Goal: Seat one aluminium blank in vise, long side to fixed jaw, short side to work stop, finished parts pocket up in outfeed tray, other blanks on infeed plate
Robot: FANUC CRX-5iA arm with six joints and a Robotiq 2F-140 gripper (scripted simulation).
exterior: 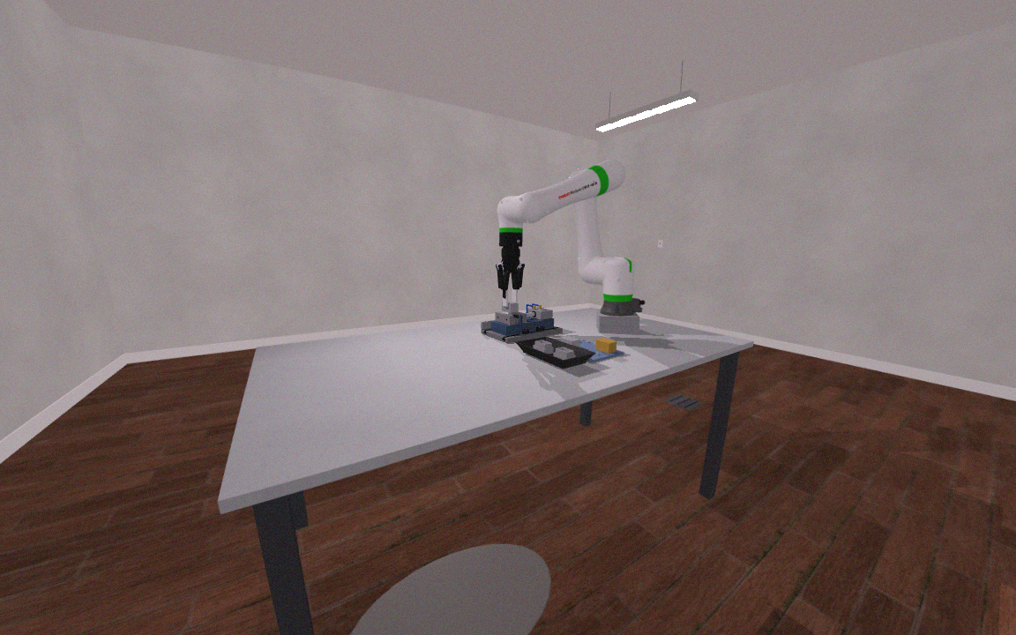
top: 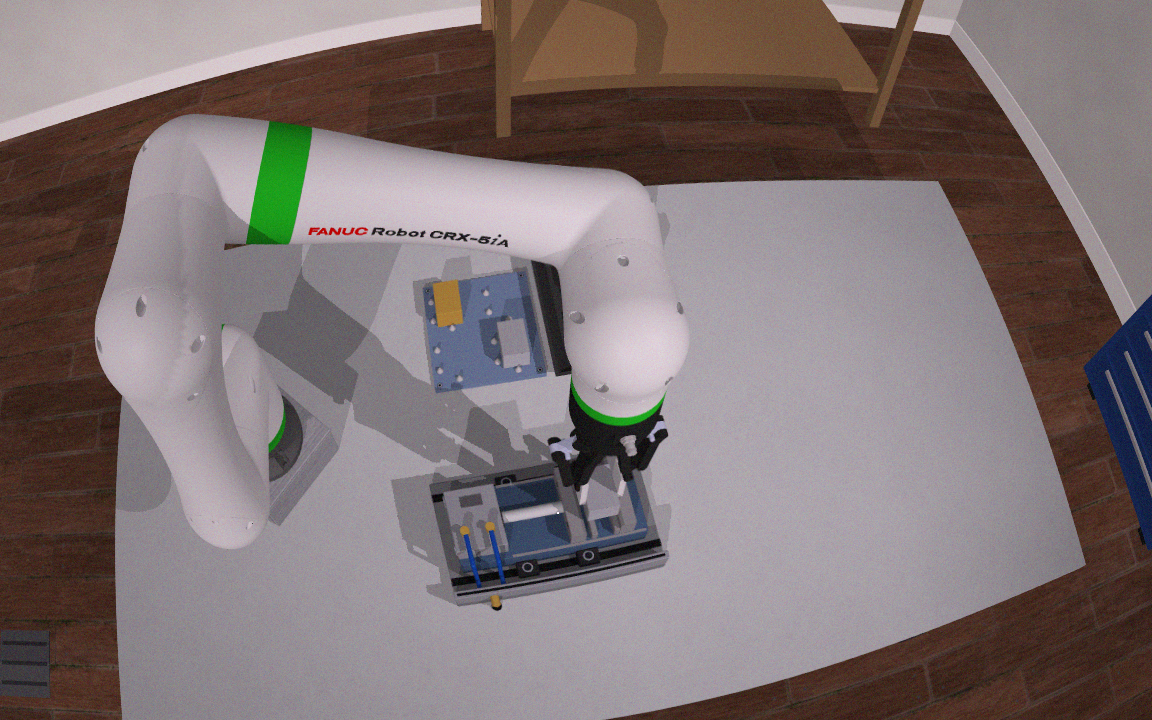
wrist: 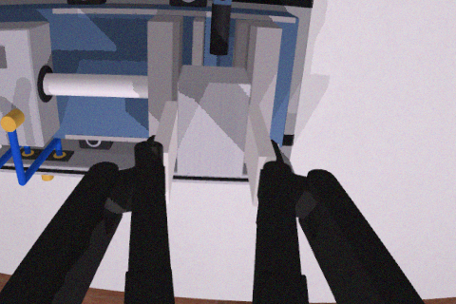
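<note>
The dark work stop rod is 5 cm to the left of my hand and 7 cm below it. Round my hand: fixed jaw 3 cm ahead, 1 cm to the left, 8 cm below; white piston rod 9 cm behind, 1 cm to the right, 8 cm below; moving jaw 3 cm behind, 8 cm below.
</note>
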